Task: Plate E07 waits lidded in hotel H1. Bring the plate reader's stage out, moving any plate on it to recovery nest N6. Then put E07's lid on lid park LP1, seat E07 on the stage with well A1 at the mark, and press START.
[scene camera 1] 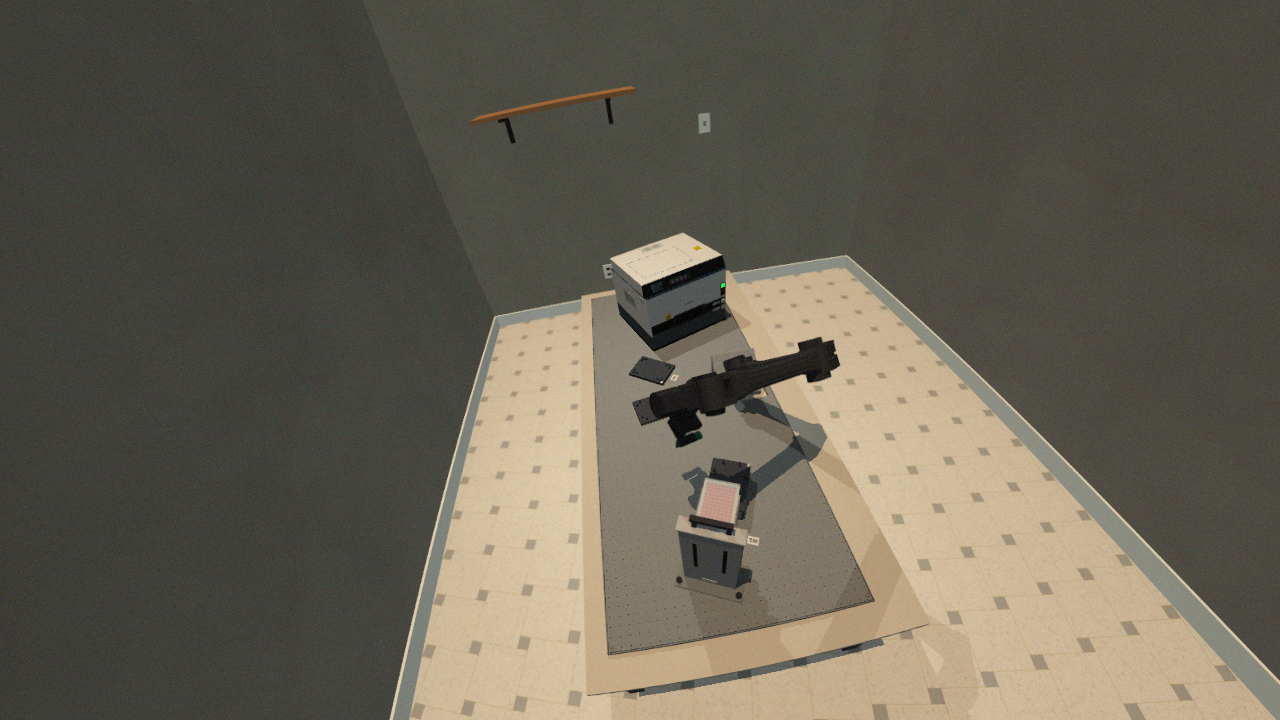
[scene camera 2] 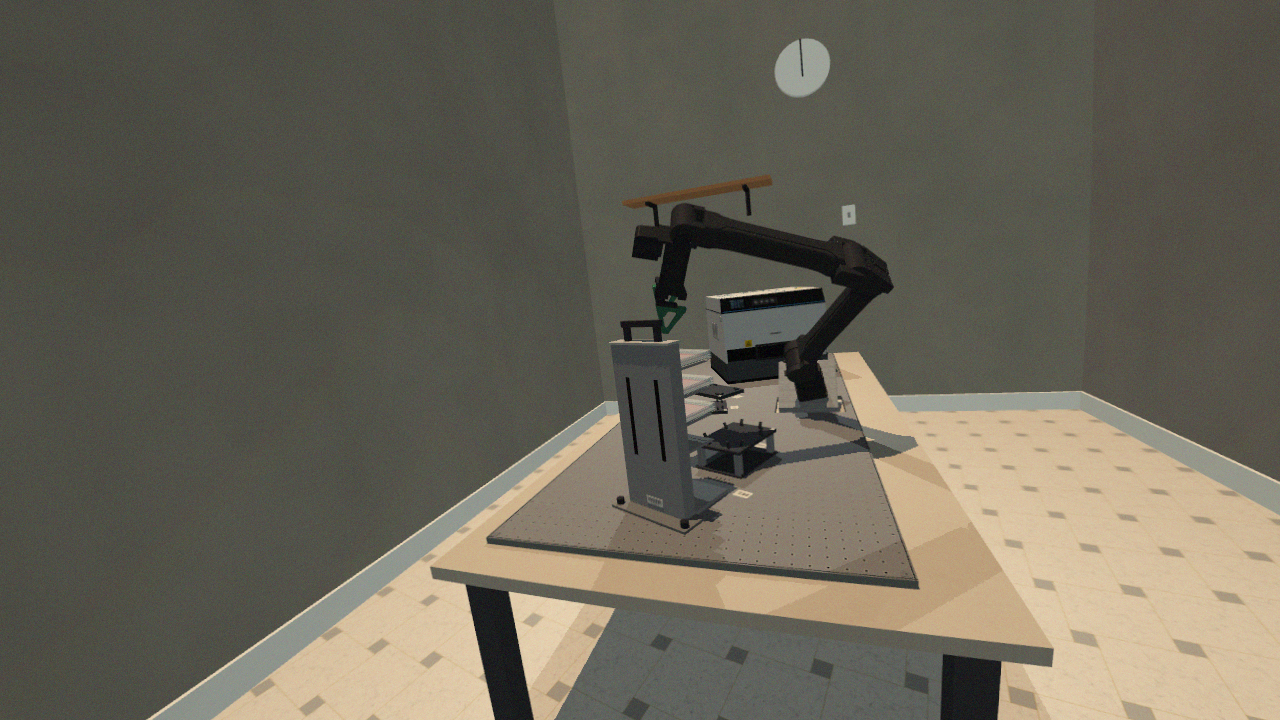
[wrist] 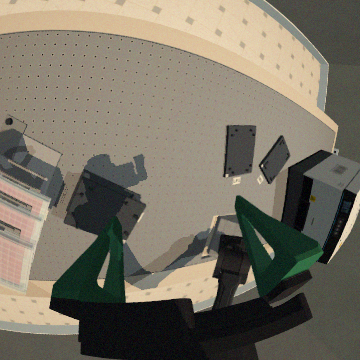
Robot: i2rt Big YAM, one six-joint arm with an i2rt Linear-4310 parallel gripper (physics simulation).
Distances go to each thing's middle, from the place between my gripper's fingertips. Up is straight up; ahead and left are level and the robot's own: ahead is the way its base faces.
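From my hand, the plate reader [scene camera 2: 765, 327] is 920 mm to the right, 250 mm behind and 180 mm below, and the recovery nest [scene camera 1: 649, 369] is a long way to the right, a long way below and slightly behind. Then there's the lid park [wrist: 240, 139]: my hand is 310 mm above it, 370 mm to the left of it and 40 mm past it.
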